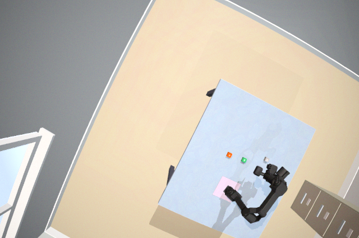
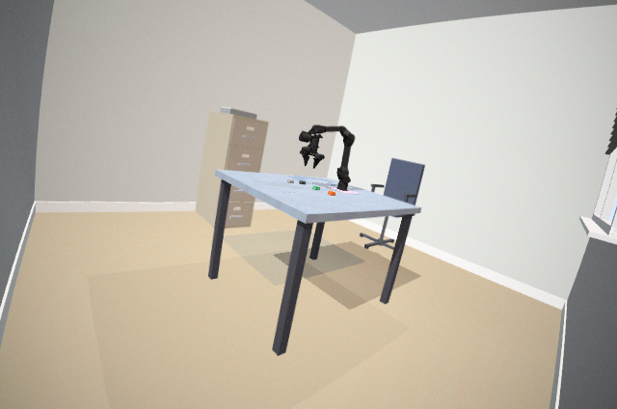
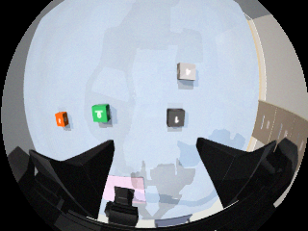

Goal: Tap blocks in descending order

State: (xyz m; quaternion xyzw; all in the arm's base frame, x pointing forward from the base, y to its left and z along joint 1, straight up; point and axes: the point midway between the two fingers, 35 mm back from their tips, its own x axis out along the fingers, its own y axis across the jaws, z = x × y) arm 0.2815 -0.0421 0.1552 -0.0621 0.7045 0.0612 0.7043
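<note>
Right now the green block is 110 mm below my gripper tip, 100 mm to the left of it and 20 mm behind it. From my gripper tip the other things lie so: grey block 110 mm below, 90 mm ahead, 50 mm to the right; orange block 220 mm to the left, 110 mm below, 50 mm behind; dark block 110 mm below, 50 mm to the right.
</note>
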